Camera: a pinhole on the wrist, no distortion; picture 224 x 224 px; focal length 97.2 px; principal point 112.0 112.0 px. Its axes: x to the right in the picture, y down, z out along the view. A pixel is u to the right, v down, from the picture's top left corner.
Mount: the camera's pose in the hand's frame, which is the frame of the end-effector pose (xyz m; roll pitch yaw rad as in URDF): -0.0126 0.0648 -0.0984 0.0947 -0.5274 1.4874
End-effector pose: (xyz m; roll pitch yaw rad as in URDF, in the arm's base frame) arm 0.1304 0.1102 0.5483 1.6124 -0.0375 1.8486
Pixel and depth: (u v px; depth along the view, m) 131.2 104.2 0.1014
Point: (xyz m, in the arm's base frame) 0.1296 0.1112 0.5787
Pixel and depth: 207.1 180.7 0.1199
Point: 0.2263 0.0480 0.6501
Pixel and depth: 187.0 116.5 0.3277
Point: 0.4338 0.2007 0.6523
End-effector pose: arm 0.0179 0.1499 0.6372 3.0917 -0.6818 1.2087
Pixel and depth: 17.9 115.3 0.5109
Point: -0.5393 0.4127 0.5163
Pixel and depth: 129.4 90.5 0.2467
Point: 0.0469 0.2763 0.5707
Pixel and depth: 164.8 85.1 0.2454
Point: 0.1349 0.2855 0.5530
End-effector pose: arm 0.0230 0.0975 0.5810 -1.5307 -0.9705 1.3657
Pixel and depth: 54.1 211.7 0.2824
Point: -0.1210 -0.2269 0.4569
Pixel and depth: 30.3 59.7 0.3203
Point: -0.0293 -0.0849 0.9002
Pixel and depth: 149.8 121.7 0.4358
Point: -0.3404 0.1414 0.5770
